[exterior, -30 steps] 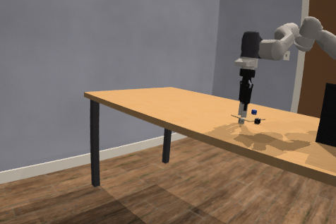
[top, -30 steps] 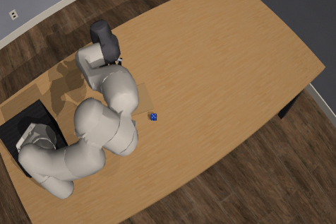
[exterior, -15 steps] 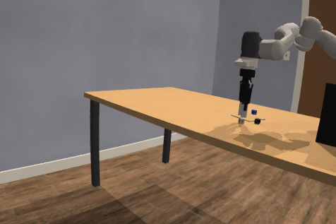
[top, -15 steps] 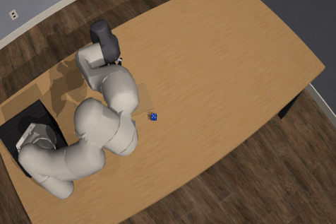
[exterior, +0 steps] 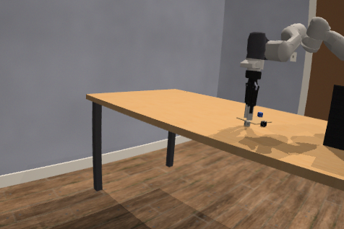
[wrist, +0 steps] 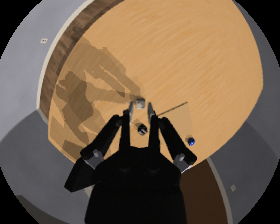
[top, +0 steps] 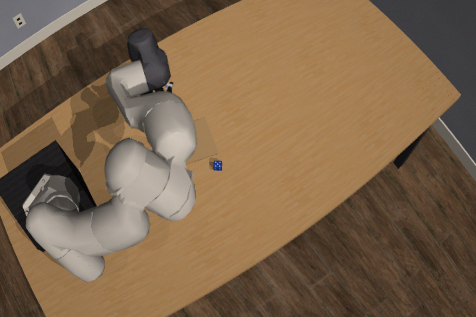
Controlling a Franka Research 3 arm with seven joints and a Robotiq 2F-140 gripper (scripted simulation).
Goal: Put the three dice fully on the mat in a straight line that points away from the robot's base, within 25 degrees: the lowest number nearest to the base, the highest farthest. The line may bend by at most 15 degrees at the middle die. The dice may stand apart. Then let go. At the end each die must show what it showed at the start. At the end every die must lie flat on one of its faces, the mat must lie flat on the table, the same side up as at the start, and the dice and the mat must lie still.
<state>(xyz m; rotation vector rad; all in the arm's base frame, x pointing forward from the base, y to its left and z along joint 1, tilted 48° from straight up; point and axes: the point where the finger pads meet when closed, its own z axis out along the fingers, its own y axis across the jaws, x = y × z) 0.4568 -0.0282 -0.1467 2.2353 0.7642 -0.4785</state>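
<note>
Right now my hand is 5 cm above the white die. From my hand the other things lie so: thin tan mat: 15 cm to the right, 6 cm below, 2 cm ahead; then black die: 7 cm to the right, 6 cm behind, 5 cm below; then blue die: 28 cm to the right, 5 cm below, 3 cm ahead.
</note>
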